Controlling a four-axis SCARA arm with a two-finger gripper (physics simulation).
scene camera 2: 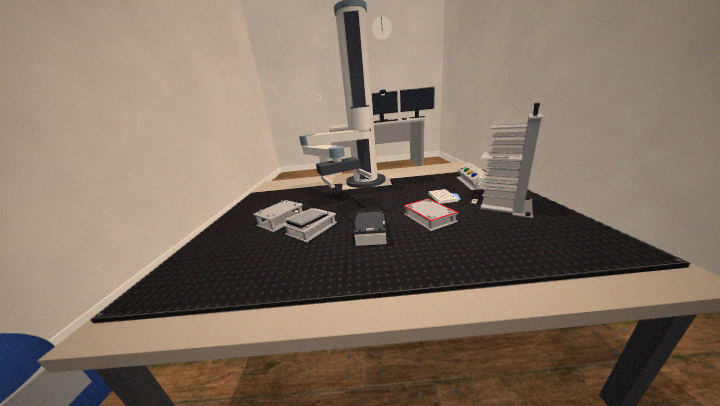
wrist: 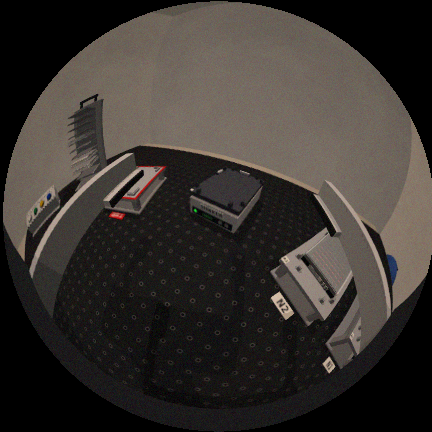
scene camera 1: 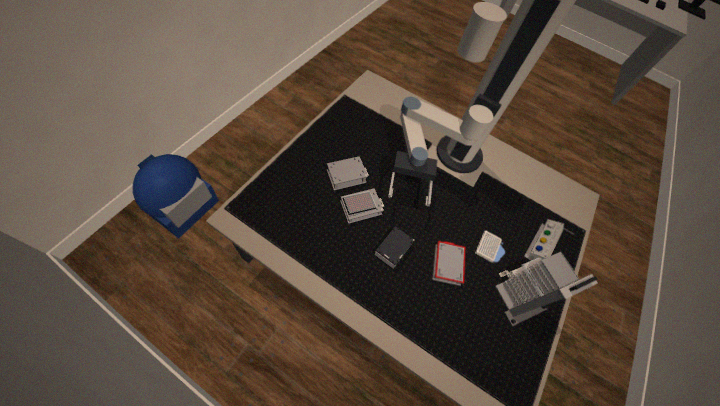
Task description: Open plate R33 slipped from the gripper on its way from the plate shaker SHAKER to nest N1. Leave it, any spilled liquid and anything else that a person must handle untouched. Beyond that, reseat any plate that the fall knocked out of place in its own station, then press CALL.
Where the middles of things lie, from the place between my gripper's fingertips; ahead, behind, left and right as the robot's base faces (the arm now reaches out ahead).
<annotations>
The dark shaker (scene camera 2: 370,229) is 160 mm ahead of my hand, 120 mm below it and 50 mm to the left of it.
</annotations>
